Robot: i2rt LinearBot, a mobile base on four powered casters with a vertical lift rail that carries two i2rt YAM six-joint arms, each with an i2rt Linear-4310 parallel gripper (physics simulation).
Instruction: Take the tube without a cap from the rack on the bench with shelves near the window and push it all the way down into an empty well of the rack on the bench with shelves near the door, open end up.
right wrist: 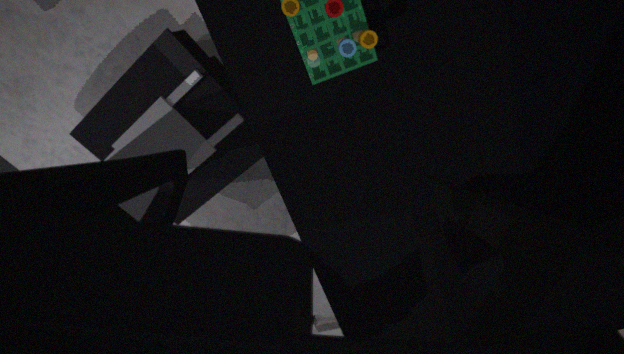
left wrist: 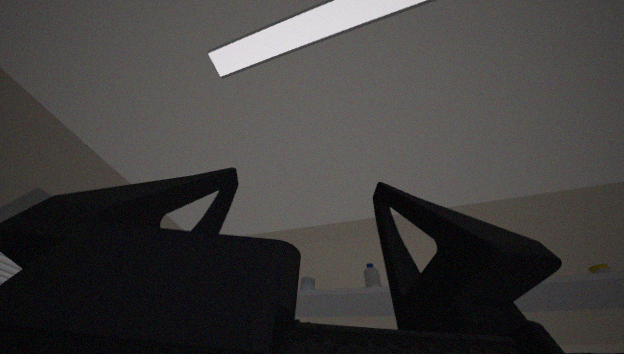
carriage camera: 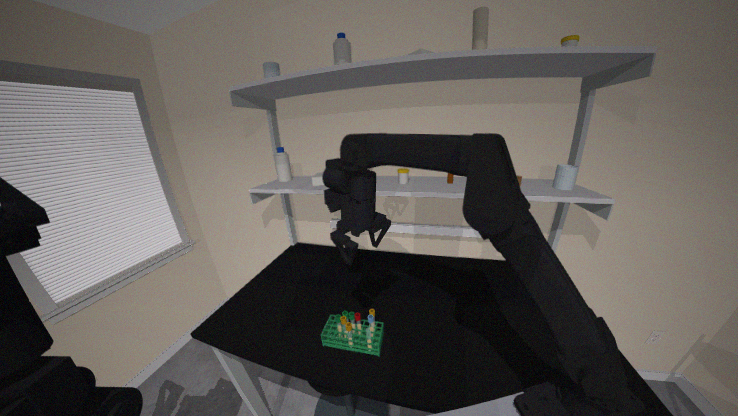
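A green rack (carriage camera: 335, 345) (right wrist: 345, 70) stands on the black bench near the window, holding several tubes with orange, green, red and blue caps. A clear tube without a cap (carriage camera: 369, 338) (right wrist: 313, 59) stands upright in the rack, near its front right corner in the carriage view. My right gripper (carriage camera: 363, 252) is open and empty, high above the bench behind the rack; in the right wrist view one finger is lost in the dark. My left gripper (left wrist: 306, 183) is open and empty, pointing up toward the ceiling. The rack near the door does not show.
The black bench (carriage camera: 289, 330) has two wall shelves (carriage camera: 444, 64) (carriage camera: 439, 193) above it, with bottles and jars on them. The window (carriage camera: 87, 191) is at the left. My left arm (carriage camera: 20, 310) fills the left edge of the carriage view.
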